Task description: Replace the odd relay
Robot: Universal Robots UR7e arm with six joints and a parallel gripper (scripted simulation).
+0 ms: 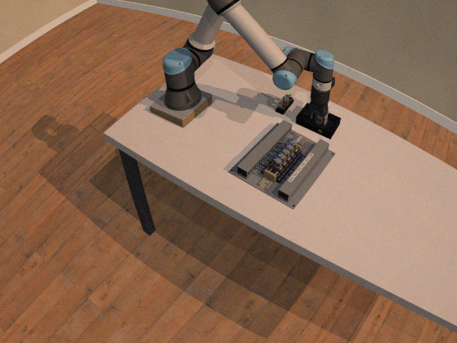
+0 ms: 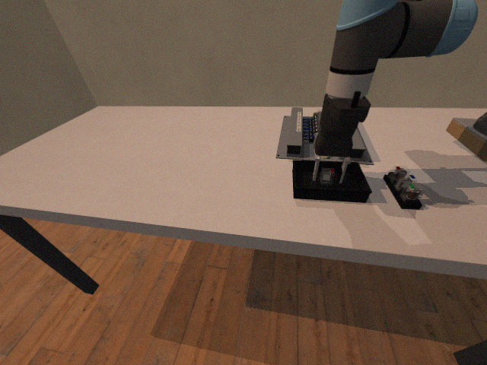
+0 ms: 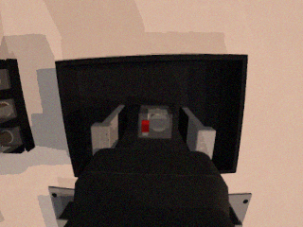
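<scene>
Now: the black tray 20 mm below my hand. The rest, counted from my hand: black spare holder (160 mm behind, 40 mm to the left, 30 mm below); green-button relay (160 mm behind, 70 mm to the left, 10 mm below).
</scene>
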